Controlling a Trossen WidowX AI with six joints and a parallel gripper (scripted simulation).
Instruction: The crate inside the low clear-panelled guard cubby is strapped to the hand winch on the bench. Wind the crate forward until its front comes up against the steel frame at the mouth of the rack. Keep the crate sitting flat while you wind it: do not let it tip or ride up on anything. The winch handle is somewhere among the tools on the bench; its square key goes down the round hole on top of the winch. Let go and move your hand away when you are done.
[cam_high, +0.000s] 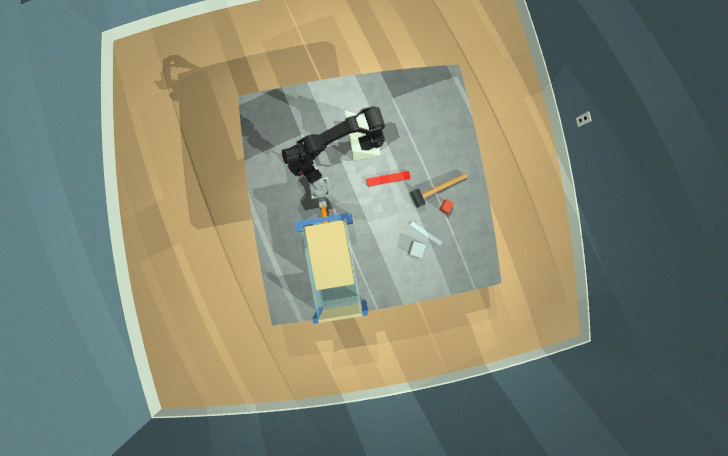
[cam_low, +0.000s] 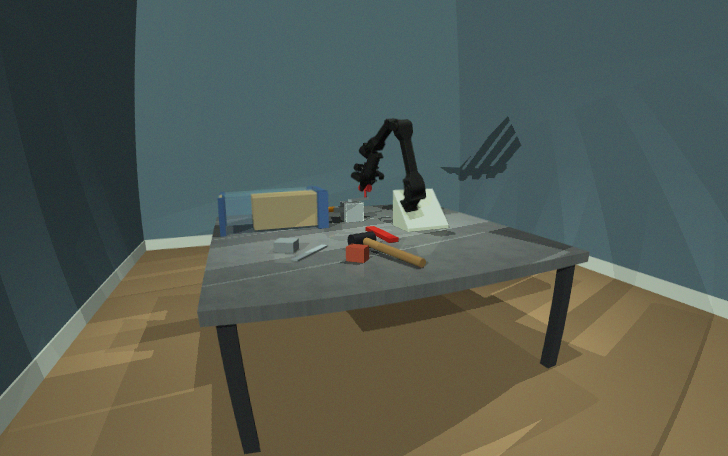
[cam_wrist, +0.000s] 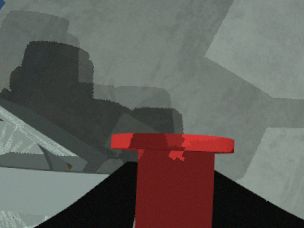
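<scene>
My gripper tip is now 30 mm to the right of the winch handle, 30 mm short of it and 30 mm above it. Also, from my gripper tip: grey winch (100 mm below, 70 mm ahead, 50 mm to the left); then red flat bar (400 mm to the left, 130 mm below, 130 mm ahead); then red spool-shaped handle grip (10 mm to the left, 10 mm behind).
</scene>
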